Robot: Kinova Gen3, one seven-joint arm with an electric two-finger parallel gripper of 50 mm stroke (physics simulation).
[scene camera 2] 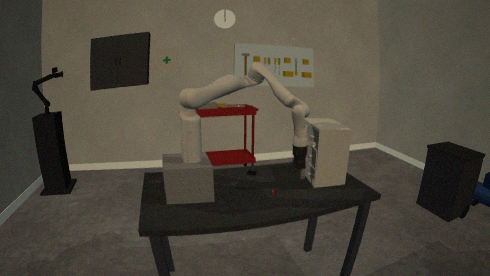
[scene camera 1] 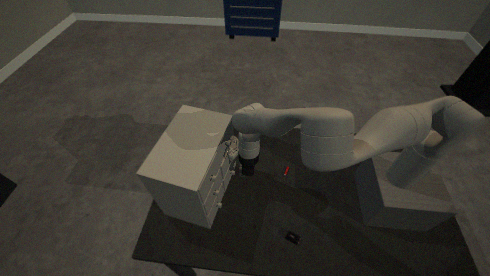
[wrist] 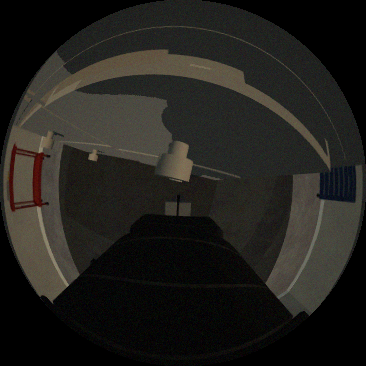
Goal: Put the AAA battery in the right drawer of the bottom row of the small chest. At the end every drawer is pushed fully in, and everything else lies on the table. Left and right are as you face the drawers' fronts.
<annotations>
small chest: scene camera 2; scene camera 1; wrist 207,41
same spot on small chest: (scene camera 1: 173,171) = (scene camera 2: 318,119)
</annotations>
